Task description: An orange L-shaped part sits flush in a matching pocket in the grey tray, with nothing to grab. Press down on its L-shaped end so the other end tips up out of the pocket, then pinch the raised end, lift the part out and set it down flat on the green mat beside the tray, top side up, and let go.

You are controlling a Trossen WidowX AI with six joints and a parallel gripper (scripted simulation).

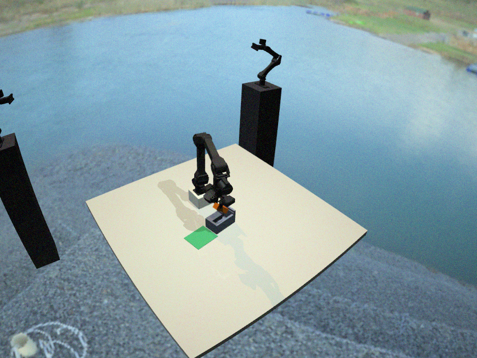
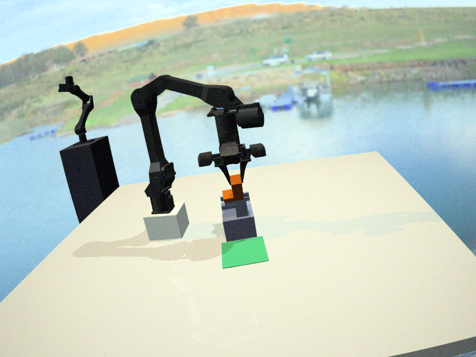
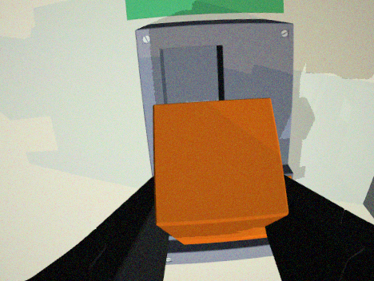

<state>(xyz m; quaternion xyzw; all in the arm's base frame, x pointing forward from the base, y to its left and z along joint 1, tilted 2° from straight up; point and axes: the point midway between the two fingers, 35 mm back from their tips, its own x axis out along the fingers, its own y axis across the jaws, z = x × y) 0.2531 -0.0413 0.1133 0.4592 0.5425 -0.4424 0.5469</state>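
Right now my gripper tip is 170 mm above the green mat, 120 mm to the left of it and 10 mm short of it. From my gripper tip the other things lie so: orange L-shaped part 30 mm to the left, 30 mm below, 20 mm behind.
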